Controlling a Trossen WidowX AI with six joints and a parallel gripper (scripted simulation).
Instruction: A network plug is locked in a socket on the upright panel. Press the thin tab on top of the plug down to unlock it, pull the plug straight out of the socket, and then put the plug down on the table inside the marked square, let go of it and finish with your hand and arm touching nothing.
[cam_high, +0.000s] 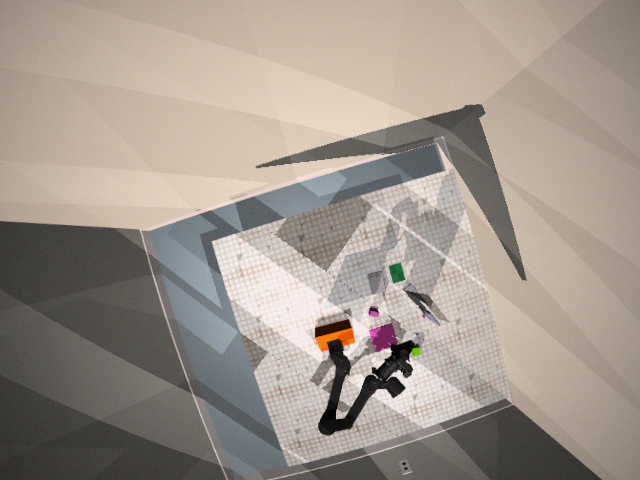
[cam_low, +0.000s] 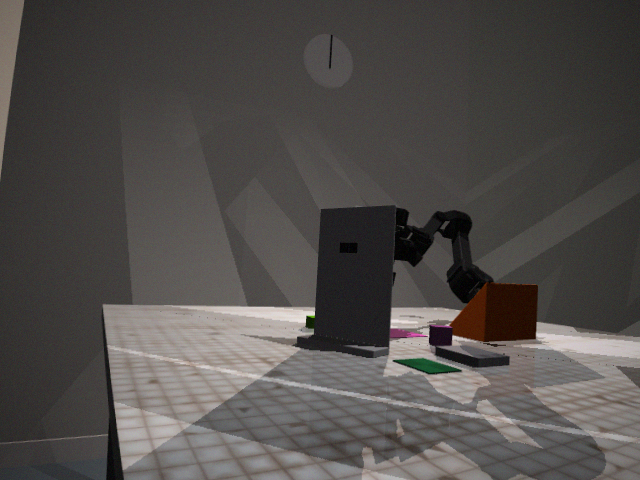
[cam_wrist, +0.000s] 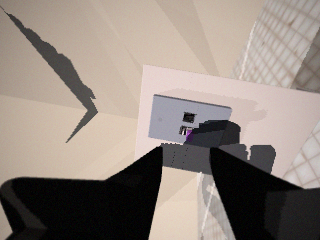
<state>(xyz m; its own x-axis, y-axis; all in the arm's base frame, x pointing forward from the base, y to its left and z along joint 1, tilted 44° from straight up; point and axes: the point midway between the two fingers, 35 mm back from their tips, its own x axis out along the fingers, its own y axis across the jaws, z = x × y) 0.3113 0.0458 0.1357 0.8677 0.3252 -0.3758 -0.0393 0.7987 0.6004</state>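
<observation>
The purple network plug is 9 cm ahead of my gripper tip, 9 cm to the left of it and 2 cm below it. Round my gripper tip: small lime cube: 5 cm ahead, 15 cm to the right, 19 cm below; upright panel: 12 cm ahead, 9 cm to the left, 8 cm below; flat magenta square: 9 cm behind, 4 cm to the right, 20 cm below.
</observation>
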